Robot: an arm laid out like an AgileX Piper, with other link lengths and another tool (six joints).
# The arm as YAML. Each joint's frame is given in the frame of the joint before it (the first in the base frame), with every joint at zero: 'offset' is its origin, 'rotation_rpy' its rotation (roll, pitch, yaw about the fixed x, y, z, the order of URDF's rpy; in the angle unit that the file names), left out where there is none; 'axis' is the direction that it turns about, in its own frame. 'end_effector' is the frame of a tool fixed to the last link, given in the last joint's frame.
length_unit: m
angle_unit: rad
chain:
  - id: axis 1
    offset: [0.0, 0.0, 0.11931]
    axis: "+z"
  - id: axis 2
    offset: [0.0, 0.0, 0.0]
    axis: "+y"
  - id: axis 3
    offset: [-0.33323, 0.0, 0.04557]
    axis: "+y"
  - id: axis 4
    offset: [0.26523, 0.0, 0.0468]
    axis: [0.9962, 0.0, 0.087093]
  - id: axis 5
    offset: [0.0, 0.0, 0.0]
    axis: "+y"
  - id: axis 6
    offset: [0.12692, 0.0, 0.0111]
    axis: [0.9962, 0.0, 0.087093]
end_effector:
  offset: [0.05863, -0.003, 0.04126]
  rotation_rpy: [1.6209, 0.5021, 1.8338]
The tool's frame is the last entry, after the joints.
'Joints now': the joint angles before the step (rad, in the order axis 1, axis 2, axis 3, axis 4, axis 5, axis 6). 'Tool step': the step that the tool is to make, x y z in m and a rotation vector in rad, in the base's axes. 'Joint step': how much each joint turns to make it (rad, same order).
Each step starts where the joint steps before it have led.
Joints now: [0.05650, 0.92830, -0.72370, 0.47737, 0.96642, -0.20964]
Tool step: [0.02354, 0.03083, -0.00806, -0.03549, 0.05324, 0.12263]
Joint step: [0.13405, 0.14518, -0.07089, -0.03106, -0.02229, 0.00782]
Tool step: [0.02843, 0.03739, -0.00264, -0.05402, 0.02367, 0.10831]
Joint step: [0.13485, 0.15453, -0.11543, -0.06286, -0.01658, 0.03923]
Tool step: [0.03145, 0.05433, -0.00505, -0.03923, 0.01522, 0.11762]
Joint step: [0.13177, 0.18330, -0.15517, -0.04123, -0.00666, 0.02509]
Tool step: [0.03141, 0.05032, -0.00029, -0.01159, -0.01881, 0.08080]
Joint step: [0.08222, 0.15839, -0.16709, -0.02210, -0.00417, 0.00645]
